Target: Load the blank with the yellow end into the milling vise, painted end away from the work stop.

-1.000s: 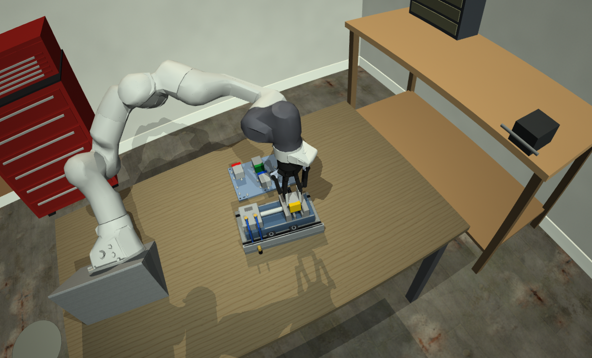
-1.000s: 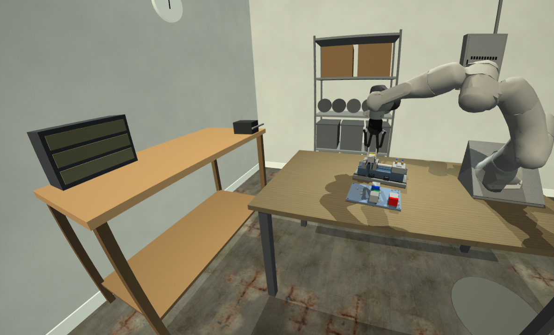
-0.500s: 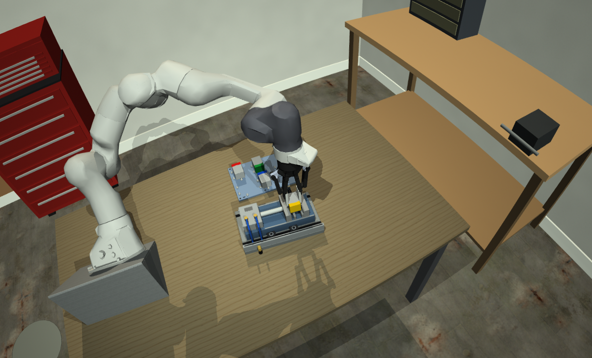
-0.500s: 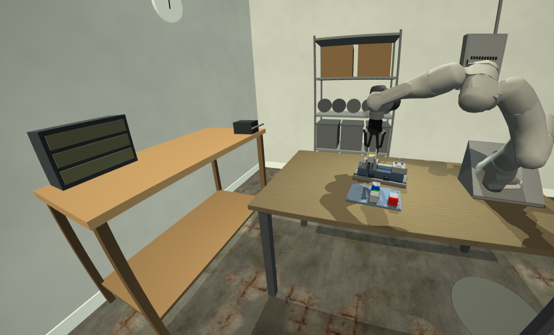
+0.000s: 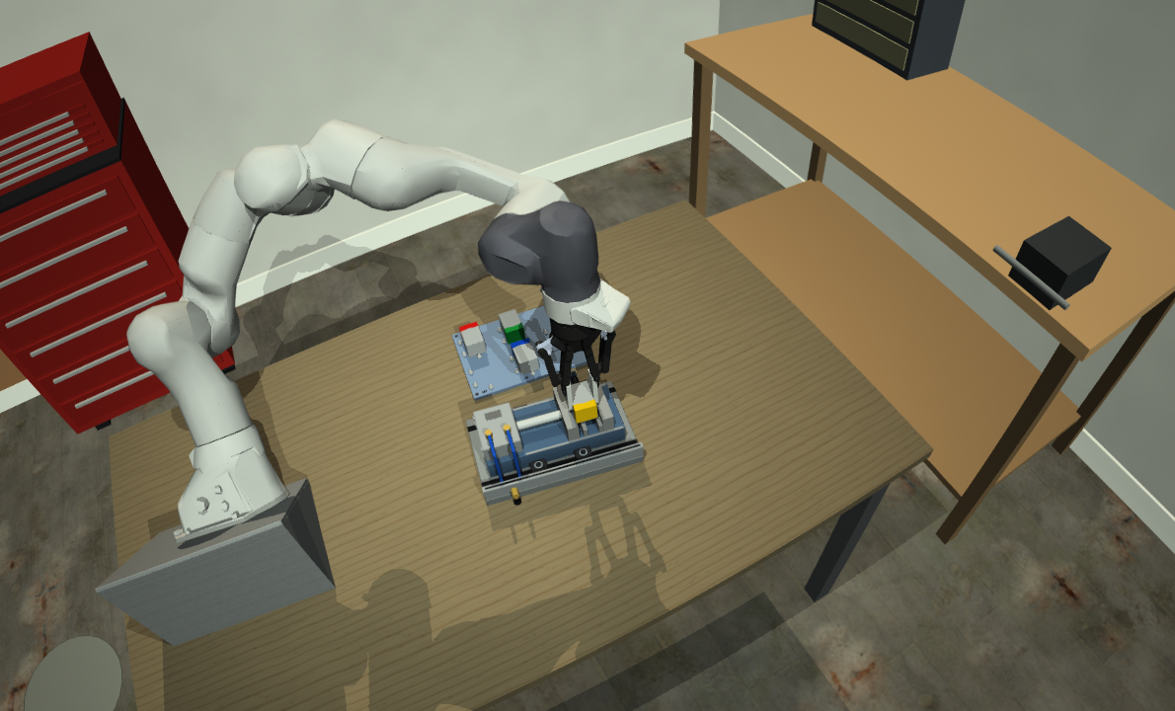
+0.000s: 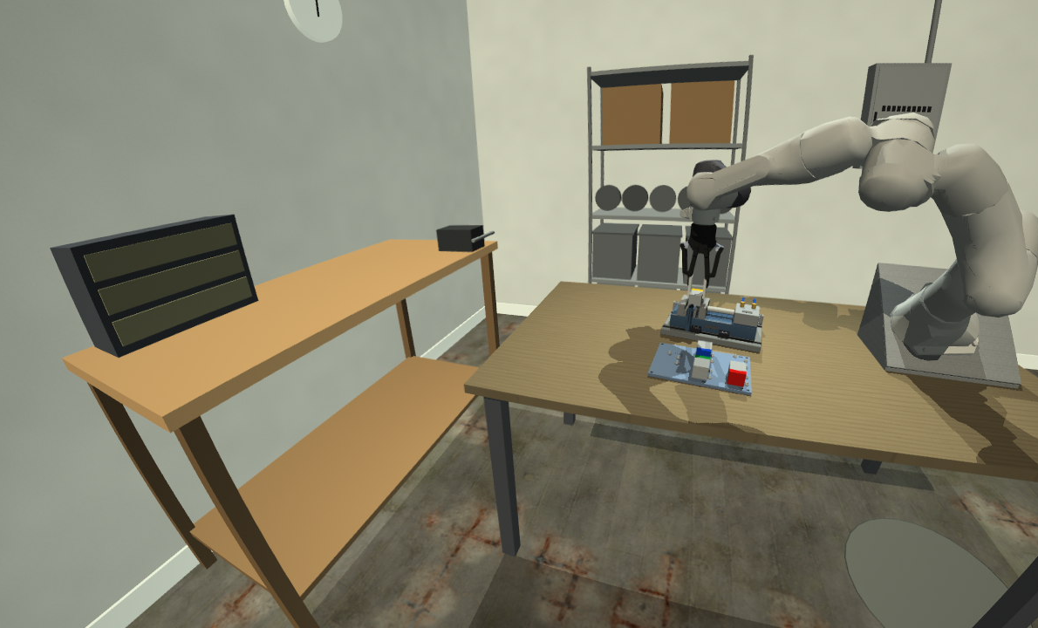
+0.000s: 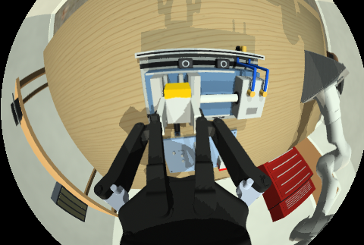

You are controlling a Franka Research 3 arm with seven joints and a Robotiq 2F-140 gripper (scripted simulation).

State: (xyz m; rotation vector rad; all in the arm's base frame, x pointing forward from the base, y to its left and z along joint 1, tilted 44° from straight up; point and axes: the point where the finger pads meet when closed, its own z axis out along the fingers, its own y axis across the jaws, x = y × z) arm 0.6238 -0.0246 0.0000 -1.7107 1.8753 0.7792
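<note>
Right now my hand is 4 cm short of the fixed jaw and 6 cm above it. Round my hand: vise 6 cm behind, 1 cm to the left, 10 cm below; hosed end block 16 cm behind, 2 cm to the left, 6 cm below; work stop 1 cm ahead, 5 cm to the left, 5 cm below.
</note>
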